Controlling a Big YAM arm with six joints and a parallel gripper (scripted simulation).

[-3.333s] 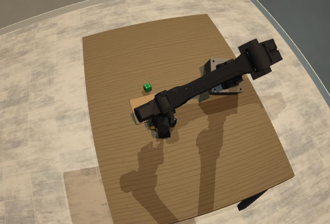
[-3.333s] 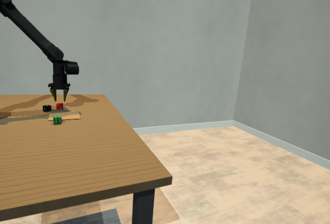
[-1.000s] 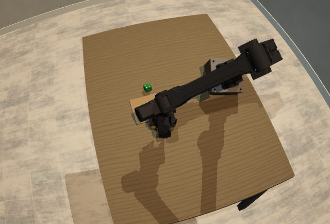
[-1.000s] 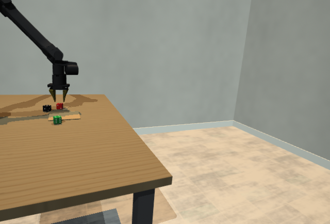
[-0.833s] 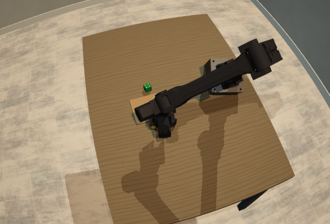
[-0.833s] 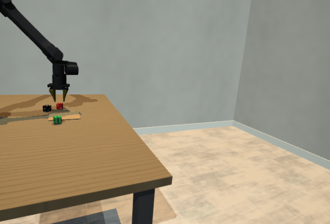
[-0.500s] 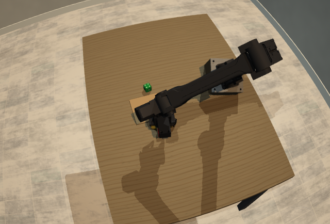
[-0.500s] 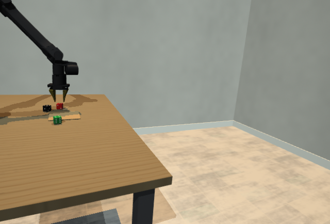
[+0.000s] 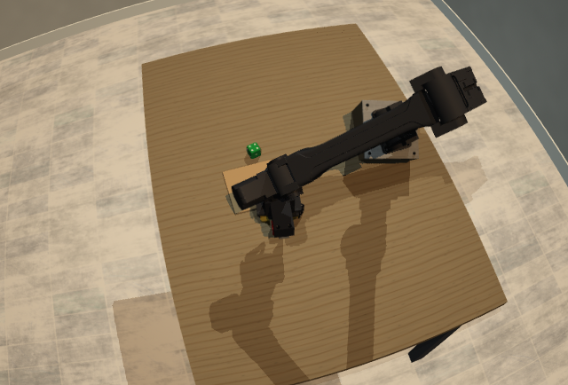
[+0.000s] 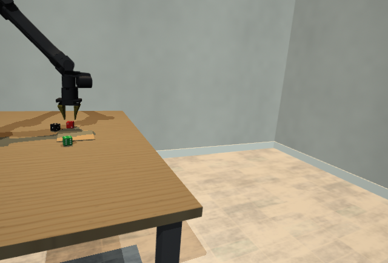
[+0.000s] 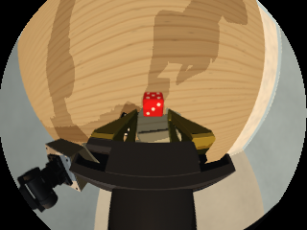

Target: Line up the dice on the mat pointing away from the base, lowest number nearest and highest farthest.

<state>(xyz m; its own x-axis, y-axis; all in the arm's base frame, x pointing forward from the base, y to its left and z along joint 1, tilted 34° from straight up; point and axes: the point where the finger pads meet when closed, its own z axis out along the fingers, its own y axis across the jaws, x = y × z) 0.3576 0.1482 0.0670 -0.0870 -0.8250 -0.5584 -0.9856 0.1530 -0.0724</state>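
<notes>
Right now my hand is 30 mm above the red die. From my hand the other things lie so: black die (60 mm behind, 40 mm to the right, 30 mm below); tan mat (150 mm to the right, 50 mm below, 40 mm ahead); green die (250 mm to the right, 30 mm below, 10 mm ahead).
</notes>
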